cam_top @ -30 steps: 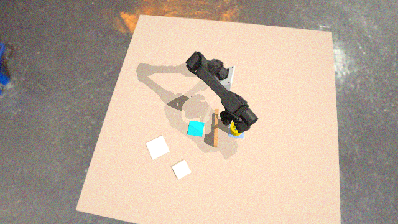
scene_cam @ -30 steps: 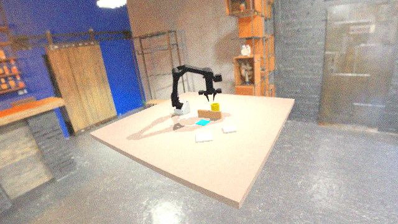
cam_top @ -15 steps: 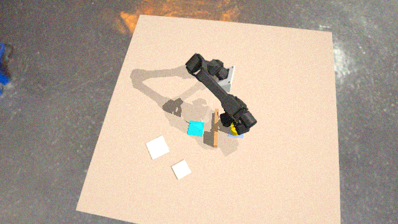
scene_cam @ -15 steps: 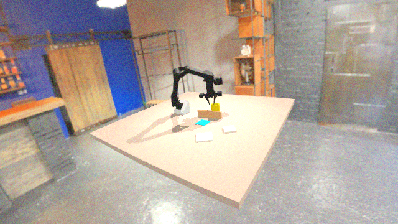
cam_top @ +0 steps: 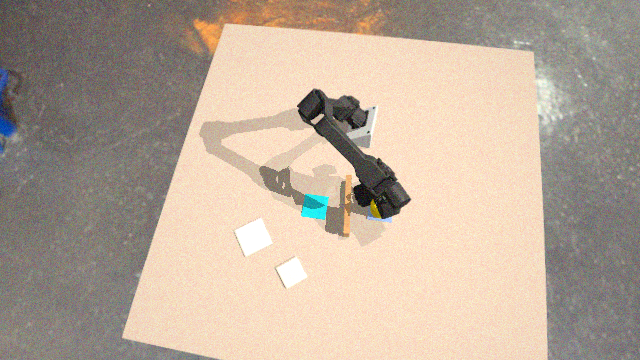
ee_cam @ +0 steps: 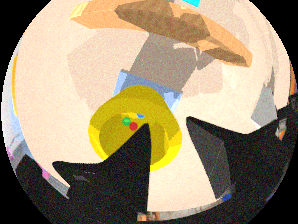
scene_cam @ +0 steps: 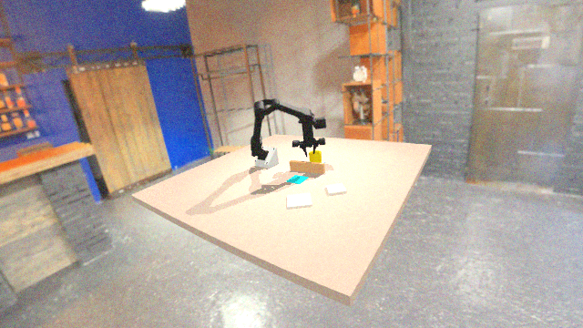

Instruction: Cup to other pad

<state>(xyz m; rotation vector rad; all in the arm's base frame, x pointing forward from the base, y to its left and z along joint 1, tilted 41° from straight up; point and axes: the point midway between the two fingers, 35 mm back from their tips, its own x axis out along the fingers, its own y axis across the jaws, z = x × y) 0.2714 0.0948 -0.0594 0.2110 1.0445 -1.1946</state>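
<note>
Right now the yellow cup is 20 mm ahead of my gripper tip, 10 mm to the left of it and 10 mm below it. Also, from my gripper tip: low wooden bar 40 mm ahead, 90 mm to the right, 30 mm below; then light blue pad 20 mm ahead, 20 mm to the left, 60 mm below.
</note>
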